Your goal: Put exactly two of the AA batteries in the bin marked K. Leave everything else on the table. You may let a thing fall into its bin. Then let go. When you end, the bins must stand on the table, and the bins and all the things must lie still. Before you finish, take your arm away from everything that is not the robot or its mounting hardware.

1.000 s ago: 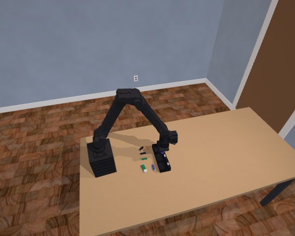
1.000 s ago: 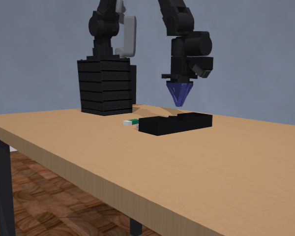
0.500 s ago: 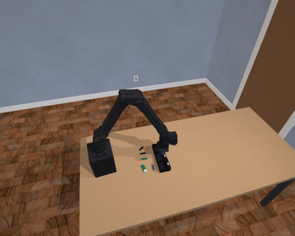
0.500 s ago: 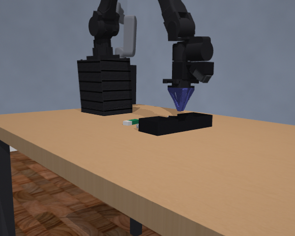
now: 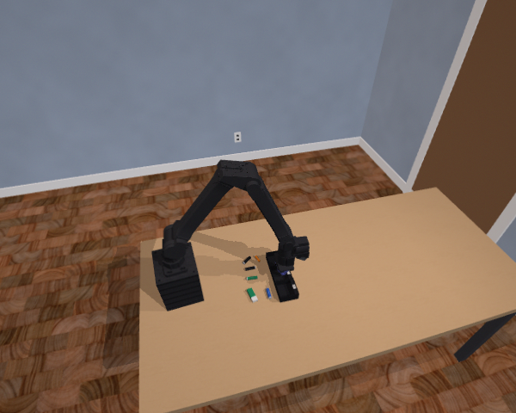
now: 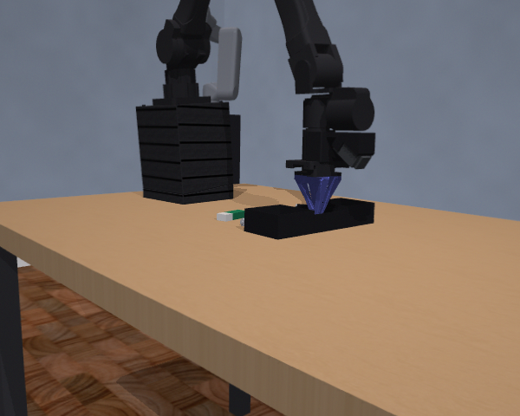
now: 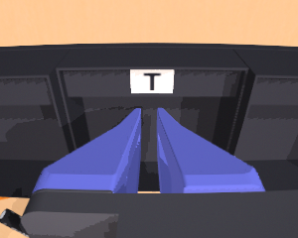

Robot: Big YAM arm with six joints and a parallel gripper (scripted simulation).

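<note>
Right now my hand is 1 cm past the black bin and 1 cm above it. From my hand the other things lie so: orange battery (7 cm behind, 14 cm to the left, 2 cm below); then blue AA battery (10 cm behind, 6 cm to the right, 2 cm below); then green AA battery (14 cm behind, 4 cm to the left, 2 cm below).
</note>
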